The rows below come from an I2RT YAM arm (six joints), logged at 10 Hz.
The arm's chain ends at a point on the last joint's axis. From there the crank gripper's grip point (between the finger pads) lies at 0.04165 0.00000 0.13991 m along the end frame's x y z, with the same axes.
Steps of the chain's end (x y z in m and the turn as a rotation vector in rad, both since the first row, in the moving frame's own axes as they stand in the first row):
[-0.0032, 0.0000, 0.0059, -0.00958, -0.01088, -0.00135]
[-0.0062, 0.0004, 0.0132, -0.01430, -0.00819, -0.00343]
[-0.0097, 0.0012, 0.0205, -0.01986, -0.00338, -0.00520]
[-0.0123, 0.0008, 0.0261, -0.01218, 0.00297, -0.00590]
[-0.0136, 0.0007, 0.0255, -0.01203, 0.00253, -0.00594]
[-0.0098, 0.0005, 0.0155, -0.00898, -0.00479, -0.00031]
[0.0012, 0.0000, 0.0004, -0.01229, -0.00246, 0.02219]
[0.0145, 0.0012, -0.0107, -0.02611, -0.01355, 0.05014]
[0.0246, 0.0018, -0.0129, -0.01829, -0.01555, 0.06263]
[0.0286, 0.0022, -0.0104, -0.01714, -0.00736, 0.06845]
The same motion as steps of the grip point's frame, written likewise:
[-0.0047, 0.0013, 0.0063, -0.00958, -0.01088, -0.00135]
[-0.0073, 0.0023, 0.0135, -0.01430, -0.00819, -0.00343]
[-0.0102, 0.0038, 0.0206, -0.01986, -0.00338, -0.00520]
[-0.0119, 0.0023, 0.0260, -0.01218, 0.00297, -0.00590]
[-0.0132, 0.0021, 0.0254, -0.01203, 0.00253, -0.00594]
[-0.0105, 0.0017, 0.0157, -0.00898, -0.00479, -0.00031]
[0.0008, 0.0026, 0.0005, -0.01229, -0.00246, 0.02219]
[0.0125, 0.0069, -0.0102, -0.02611, -0.01355, 0.05014]
[0.0223, 0.0069, -0.0123, -0.01829, -0.01555, 0.06263]
[0.0274, 0.0074, -0.0101, -0.01714, -0.00736, 0.06845]

